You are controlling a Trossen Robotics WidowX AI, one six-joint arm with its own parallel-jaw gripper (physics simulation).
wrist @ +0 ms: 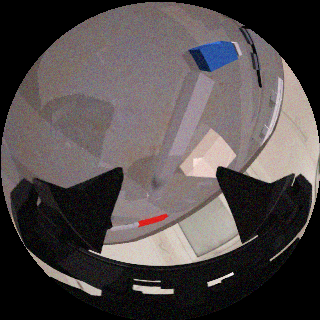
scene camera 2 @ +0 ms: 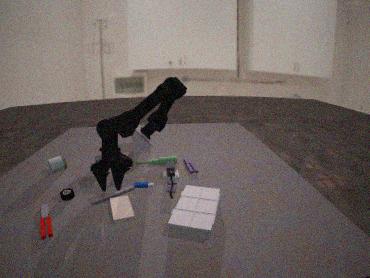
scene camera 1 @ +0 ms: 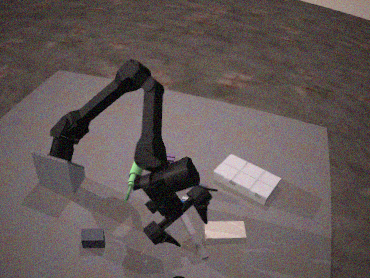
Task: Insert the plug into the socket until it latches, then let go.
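Seen in the pictures: gripper, fingertip midpoint: [wrist: 171,171] [scene camera 2: 110,190] [scene camera 1: 193,234]; arm's base, link origin: [scene camera 2: 145,133] [scene camera 1: 59,159].
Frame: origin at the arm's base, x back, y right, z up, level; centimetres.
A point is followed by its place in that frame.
Observation:
The plug, a blue body [scene camera 1: 184,199] @[x -39.1, y -1.7, z -6.6 cm] [scene camera 2: 141,185] @[x -39.8, y 1.5, z -6.5 cm] [wrist: 215,55] with a pale tip, lies on the table with a long grey cable or strip [scene camera 1: 189,223] @[x -42.3, y 7.2, z -6.3 cm] [scene camera 2: 114,194] @[x -44.7, y 10.5, z -6.4 cm] [wrist: 192,112] @[x -41.7, y 7.0, z -6.3 cm] running from its back end. The socket, a small dark box [scene camera 2: 171,170] @[x -34.4, y -9.8, z -4.2 cm] on a white base plate, stands behind and to the right of the plug in scene camera 2; in scene camera 1 the arm hides it. My gripper [scene camera 1: 192,233] @[x -44.1, y 11.6, z -5.4 cm] [scene camera 2: 111,189] @[x -44.1, y 11.6, z -5.4 cm] [wrist: 171,171] @[x -44.1, y 11.6, z -5.4 cm] is open and empty, pointing down above the grey strip's area, away from the blue body.
A cream block [scene camera 1: 225,230] @[x -52.3, y 7.7, z -5.9 cm] [scene camera 2: 121,208] @[x -53.2, y 7.2, z -5.9 cm] [wrist: 212,155] @[x -48.7, y 7.6, z -5.9 cm] lies near the strip. A white panelled box [scene camera 1: 247,178] @[x -56.4, y -12.8, z -4.0 cm] [scene camera 2: 195,207] @[x -58.0, y -13.8, z -3.9 cm], green screwdriver [scene camera 1: 135,170] @[x -22.8, y -6.9, z -4.1 cm] [scene camera 2: 167,160] @[x -23.9, y -9.2, z -4.8 cm], purple tool [scene camera 2: 190,166] @[x -28.2, y -18.2, z -6.3 cm], dark block [scene camera 1: 93,238] @[x -20.0, y 21.6, z -3.9 cm], black roll [scene camera 2: 67,194] @[x -45.4, y 26.8, z -5.4 cm], pale cylinder [scene camera 2: 57,163] @[x -25.3, y 38.3, z -2.9 cm] and red-handled tool [scene camera 2: 43,228] @[x -61.0, y 29.1, z -6.4 cm] [wrist: 152,220] @[x -58.8, y 27.9, z -6.5 cm] lie around.

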